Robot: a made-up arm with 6 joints. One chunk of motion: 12 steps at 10 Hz.
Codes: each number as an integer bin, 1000 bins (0 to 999) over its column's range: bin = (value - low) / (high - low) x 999, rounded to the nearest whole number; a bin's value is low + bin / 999 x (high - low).
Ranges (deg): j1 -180.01..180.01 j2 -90..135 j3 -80.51..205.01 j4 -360.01..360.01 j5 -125..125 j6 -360.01..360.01
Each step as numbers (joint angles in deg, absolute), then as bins.
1 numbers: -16.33 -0.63 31.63 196.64 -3.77 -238.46
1 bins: 454 397 392 772 484 169
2 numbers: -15.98 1.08 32.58 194.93 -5.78 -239.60
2 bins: 455 404 396 770 476 167
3 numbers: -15.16 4.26 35.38 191.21 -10.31 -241.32
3 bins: 457 419 405 765 458 165
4 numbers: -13.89 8.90 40.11 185.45 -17.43 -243.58
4 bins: 461 439 422 757 430 162
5 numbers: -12.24 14.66 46.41 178.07 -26.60 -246.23
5 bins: 466 465 444 747 393 158
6 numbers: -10.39 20.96 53.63 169.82 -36.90 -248.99
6 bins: 471 493 469 735 352 154
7 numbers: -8.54 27.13 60.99 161.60 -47.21 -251.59
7 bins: 476 520 495 724 311 150
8 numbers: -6.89 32.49 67.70 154.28 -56.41 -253.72
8 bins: 480 544 519 714 274 147
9 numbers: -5.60 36.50 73.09 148.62 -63.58 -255.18
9 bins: 484 562 537 706 245 145
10 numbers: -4.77 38.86 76.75 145.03 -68.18 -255.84
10 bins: 486 572 550 701 227 145
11 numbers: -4.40 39.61 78.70 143.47 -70.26 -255.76
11 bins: 487 575 557 699 219 145
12 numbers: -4.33 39.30 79.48 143.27 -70.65 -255.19
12 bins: 487 574 560 698 217 145
